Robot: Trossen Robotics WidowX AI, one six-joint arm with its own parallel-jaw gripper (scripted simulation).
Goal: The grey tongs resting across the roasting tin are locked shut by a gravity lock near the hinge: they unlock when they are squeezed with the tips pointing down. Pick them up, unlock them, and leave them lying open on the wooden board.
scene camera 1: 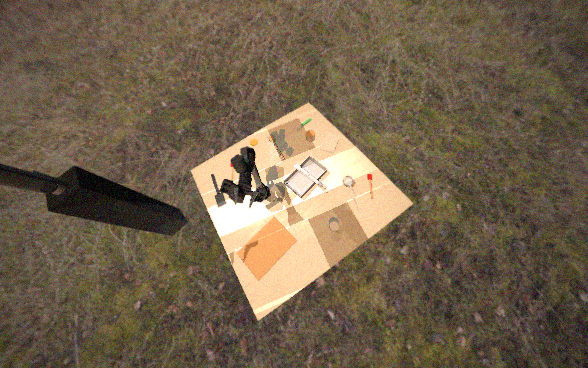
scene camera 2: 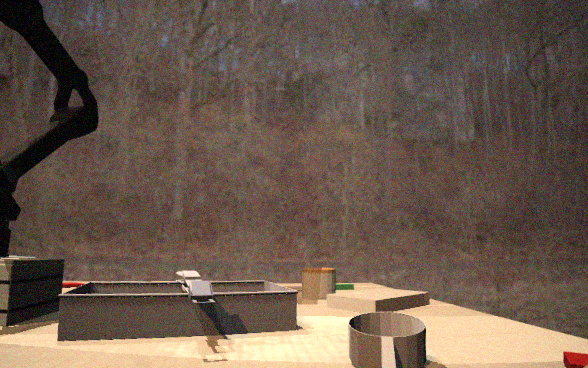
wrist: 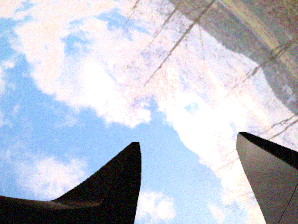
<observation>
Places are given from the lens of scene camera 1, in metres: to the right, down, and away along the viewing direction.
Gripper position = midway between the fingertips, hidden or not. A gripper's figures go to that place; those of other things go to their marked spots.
my gripper [scene camera 1: 243, 206]: -0.20, 0.09, 0.66
grey roasting tin [scene camera 1: 300, 184]: 0.05, 0.00, 1.37
</observation>
